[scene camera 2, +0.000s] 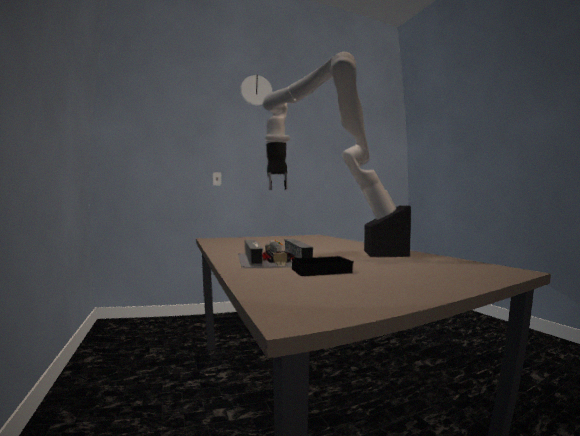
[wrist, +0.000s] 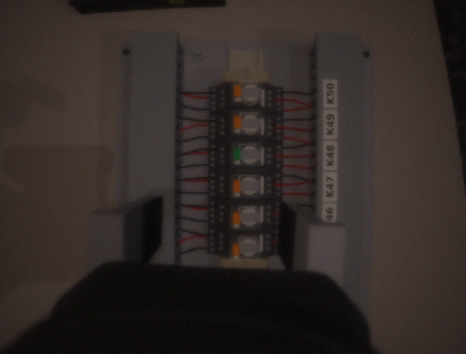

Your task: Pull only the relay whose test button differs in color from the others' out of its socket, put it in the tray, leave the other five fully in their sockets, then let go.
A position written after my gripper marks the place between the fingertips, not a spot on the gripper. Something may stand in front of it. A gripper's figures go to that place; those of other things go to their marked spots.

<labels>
My gripper (wrist: 220, 224): 19 cm from the lens. A relay (wrist: 244, 246) is 39 cm from the lens.
</labels>
